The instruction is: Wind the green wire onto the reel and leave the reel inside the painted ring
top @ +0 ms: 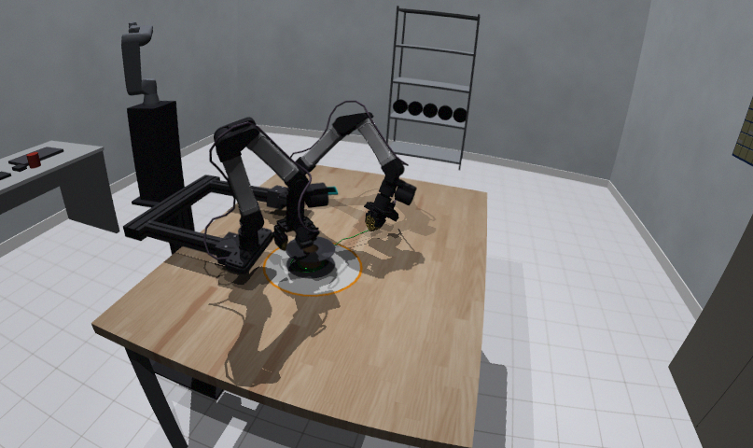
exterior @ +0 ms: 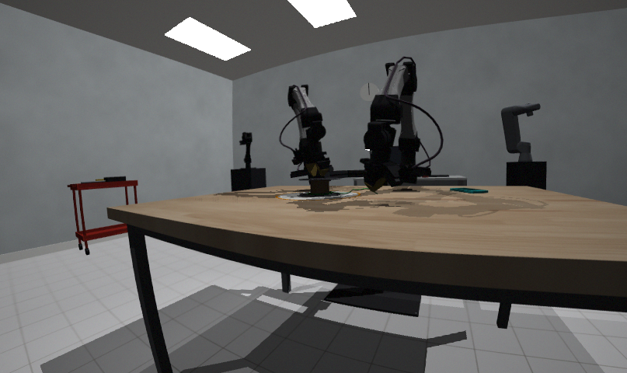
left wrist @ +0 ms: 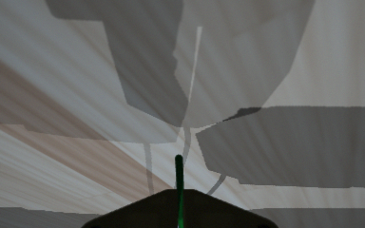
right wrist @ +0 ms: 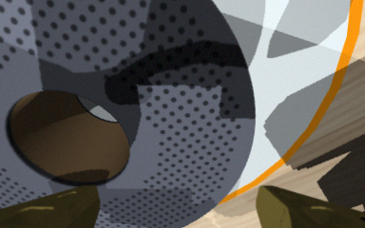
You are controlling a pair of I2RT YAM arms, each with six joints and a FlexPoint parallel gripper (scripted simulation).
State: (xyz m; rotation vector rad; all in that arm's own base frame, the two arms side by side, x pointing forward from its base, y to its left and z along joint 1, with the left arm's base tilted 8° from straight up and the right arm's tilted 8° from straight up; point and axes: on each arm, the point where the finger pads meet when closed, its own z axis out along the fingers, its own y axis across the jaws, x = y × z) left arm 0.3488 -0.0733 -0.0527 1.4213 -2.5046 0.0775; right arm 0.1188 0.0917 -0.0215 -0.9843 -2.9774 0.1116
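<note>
Right now my right hand is 5 cm short of the dark reel, 2 cm to the right of it and 5 cm above it. From my right hand the other things lie so: flat teal object (9 cm behind, 62 cm to the left, 8 cm below); orange painted ring (6 cm ahead, 2 cm to the left, 8 cm below).
</note>
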